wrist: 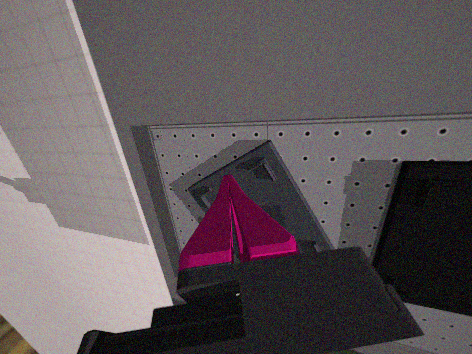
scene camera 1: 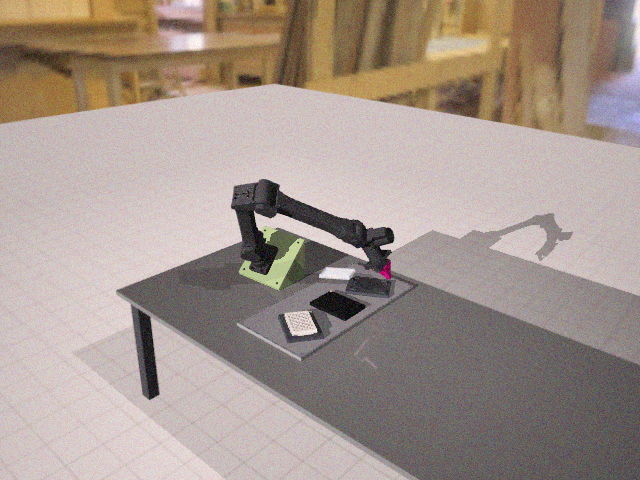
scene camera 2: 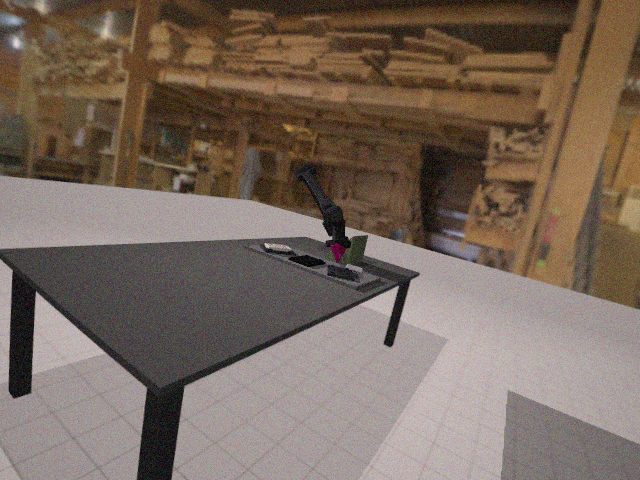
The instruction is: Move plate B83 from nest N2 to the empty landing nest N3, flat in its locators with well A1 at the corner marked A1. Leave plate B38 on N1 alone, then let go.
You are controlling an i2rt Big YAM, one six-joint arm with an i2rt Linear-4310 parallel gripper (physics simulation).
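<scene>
My gripper [scene camera 1: 388, 276] [scene camera 2: 338, 259] [wrist: 227, 180] is shut with nothing between its magenta fingers. In the wrist view its tips overlap the empty dark grey nest [scene camera 1: 369, 286] [scene camera 2: 341, 272] [wrist: 295, 210], which stands rotated on the board; whether they touch it is unclear. A white plate [scene camera 1: 337, 273] [scene camera 2: 354, 268] lies on the board beside that nest, outside any nest; it is hidden in the wrist view. An empty black nest [scene camera 1: 337, 305] [scene camera 2: 307, 260] [wrist: 430, 225] stands mid-board. A cream well plate [scene camera 1: 300, 322] [scene camera 2: 277, 248] sits on the far-end nest. Labels and the A1 mark are unreadable.
The nests stand on a grey perforated board [scene camera 1: 268, 326] [wrist: 320, 145] on the dark table [scene camera 1: 465, 372] [scene camera 2: 180, 299] [wrist: 280, 60]. The green arm mount [scene camera 1: 292, 266] [scene camera 2: 357, 250] stands behind the board. The table's edge runs close to the grey nest's side.
</scene>
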